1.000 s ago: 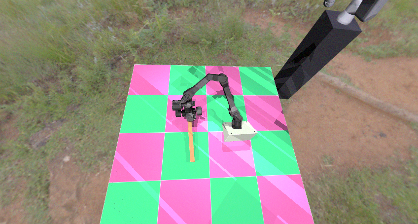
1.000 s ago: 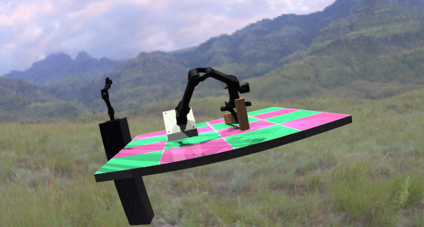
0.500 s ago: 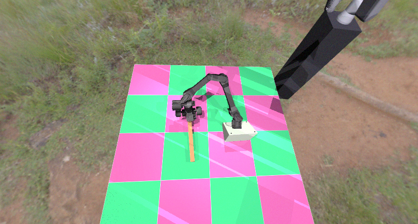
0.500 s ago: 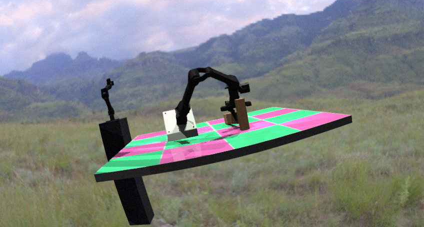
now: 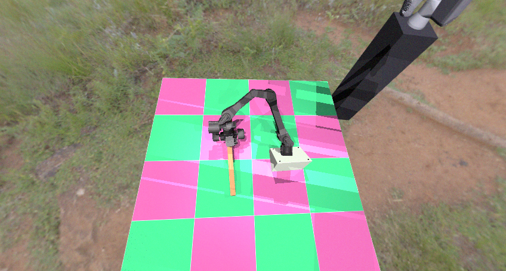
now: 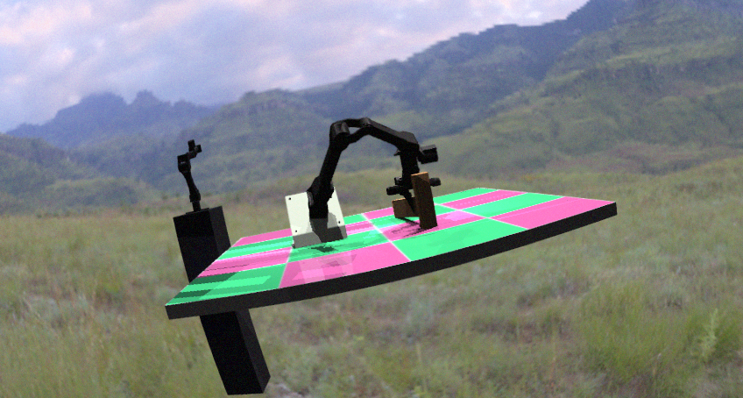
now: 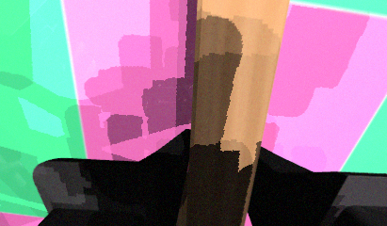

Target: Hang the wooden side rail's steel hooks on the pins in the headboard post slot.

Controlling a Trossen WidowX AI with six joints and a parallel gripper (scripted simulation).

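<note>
Right now my gripper tip is 20 mm short of the headboard post, 110 mm to the left of it and 40 mm below it.
</note>
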